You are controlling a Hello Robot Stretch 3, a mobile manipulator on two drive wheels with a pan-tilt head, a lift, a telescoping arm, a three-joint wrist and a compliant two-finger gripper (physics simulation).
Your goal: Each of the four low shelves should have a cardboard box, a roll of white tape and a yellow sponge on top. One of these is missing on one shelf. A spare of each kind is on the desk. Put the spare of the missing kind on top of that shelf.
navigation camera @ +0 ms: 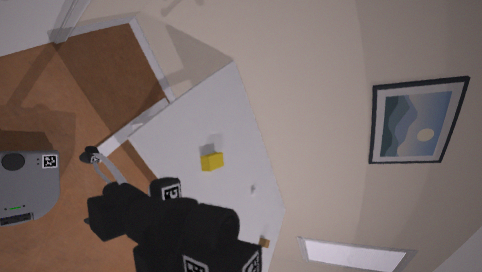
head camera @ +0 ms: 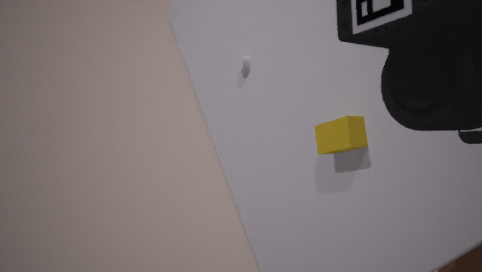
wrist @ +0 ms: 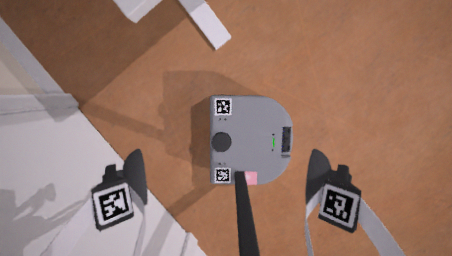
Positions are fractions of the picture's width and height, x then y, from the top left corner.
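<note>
My gripper (navigation camera: 0.19,0.69), also (wrist: 0.50,0.65). White desk (head camera: 0.84,0.72), also (navigation camera: 0.45,0.42). Yellow sponge (head camera: 0.72,0.49). White door (wrist: 0.13,0.61). Framed picture (navigation camera: 0.86,0.45).
</note>
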